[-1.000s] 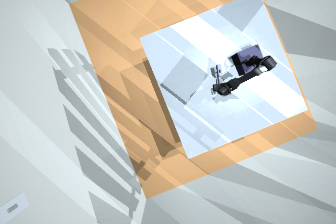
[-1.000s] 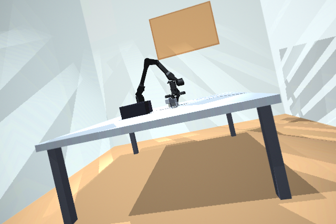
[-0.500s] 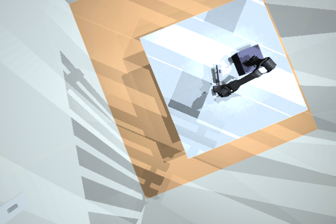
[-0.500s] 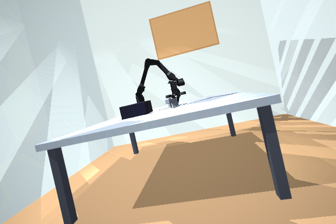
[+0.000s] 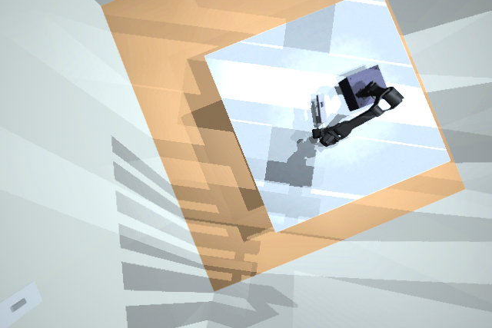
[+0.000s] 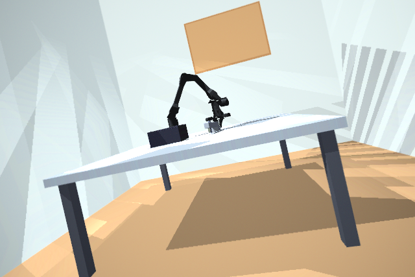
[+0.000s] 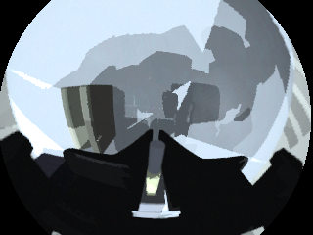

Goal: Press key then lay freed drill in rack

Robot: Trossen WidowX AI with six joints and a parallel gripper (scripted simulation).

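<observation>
Now: gripper tip 20 mm past the drill, 50 mm to the left of it and 40 mm below it. Also, from my gripper tip: grey rack: 60 mm behind, 50 mm to the left, 10 mm above.
</observation>
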